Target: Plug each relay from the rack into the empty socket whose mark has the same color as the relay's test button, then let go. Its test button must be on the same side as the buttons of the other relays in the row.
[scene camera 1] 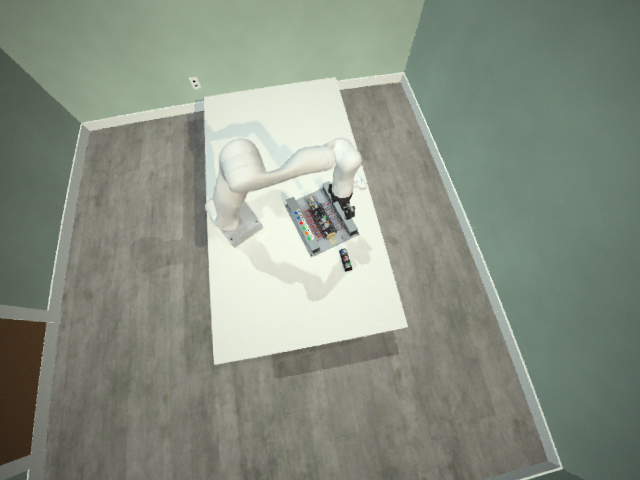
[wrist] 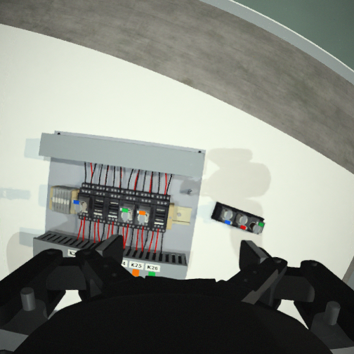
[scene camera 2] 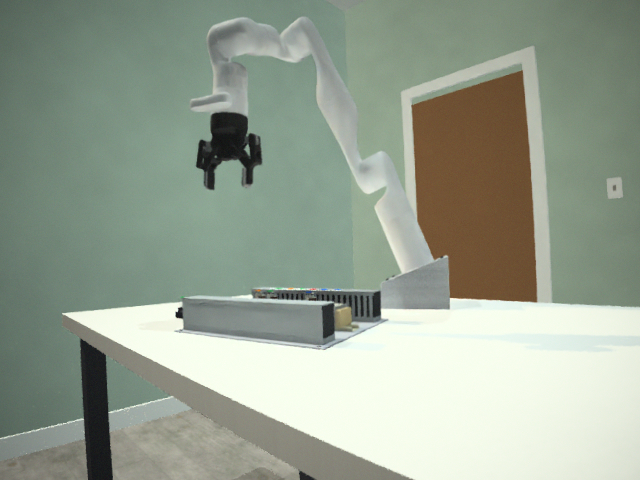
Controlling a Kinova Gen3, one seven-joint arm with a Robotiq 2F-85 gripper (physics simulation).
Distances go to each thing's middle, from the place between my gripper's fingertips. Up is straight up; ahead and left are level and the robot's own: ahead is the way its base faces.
Now: the socket panel (scene camera 1: 324, 244) 27 cm below my hand, 11 cm to the left of it and 4 cm behind it.
